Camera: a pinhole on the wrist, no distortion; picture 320 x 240 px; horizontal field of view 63.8 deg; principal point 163.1 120.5 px. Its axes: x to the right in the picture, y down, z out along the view. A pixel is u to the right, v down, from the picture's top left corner.
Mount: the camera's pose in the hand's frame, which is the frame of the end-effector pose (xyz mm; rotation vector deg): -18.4 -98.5 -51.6 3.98 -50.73 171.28
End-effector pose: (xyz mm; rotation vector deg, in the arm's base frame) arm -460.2 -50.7 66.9 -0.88 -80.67 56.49
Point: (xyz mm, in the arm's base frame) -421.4 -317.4 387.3
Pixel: 83 188
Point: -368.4 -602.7 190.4
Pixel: 294 209
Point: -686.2 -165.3 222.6
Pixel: outside the picture
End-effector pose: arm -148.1 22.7 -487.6 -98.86 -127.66 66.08
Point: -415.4 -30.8 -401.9
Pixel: 127 189
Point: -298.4 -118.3 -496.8
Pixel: outside the picture
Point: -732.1 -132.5 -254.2
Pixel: outside the picture
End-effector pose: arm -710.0 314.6 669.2 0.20 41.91 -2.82
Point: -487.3 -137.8 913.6
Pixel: 151 158
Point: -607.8 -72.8 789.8
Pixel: 146 212
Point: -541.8 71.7 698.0
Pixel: 27 128
